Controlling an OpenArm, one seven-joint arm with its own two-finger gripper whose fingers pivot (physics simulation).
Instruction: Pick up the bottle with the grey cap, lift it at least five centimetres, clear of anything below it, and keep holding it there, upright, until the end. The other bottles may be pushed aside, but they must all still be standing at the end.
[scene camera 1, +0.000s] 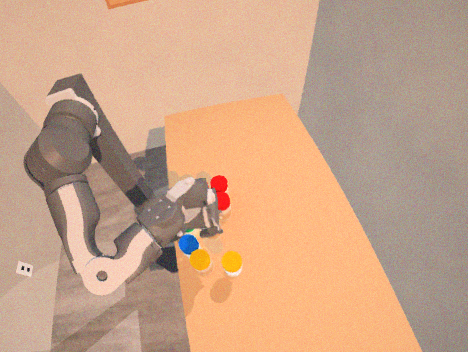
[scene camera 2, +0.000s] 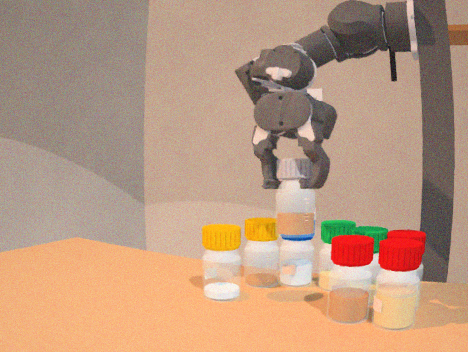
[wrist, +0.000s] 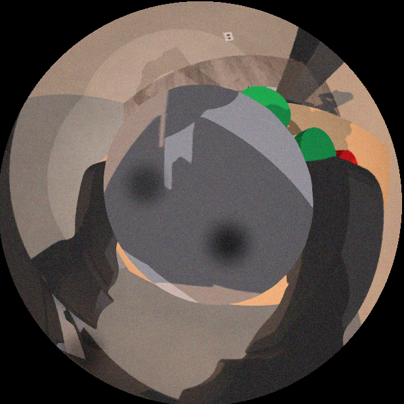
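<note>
The bottle with the grey cap is off the table and upright in scene camera 2, with brown contents at its bottom. My gripper is shut on it, one finger on each side of the cap. The cap fills the middle of the wrist view. The blue-capped bottle stands behind and below the held bottle in scene camera 2, its cap mostly hidden. In scene camera 1 the gripper hides the held bottle.
Two yellow-capped bottles stand left in scene camera 2. Two green-capped bottles and three red-capped bottles stand right. All these are upright on the table.
</note>
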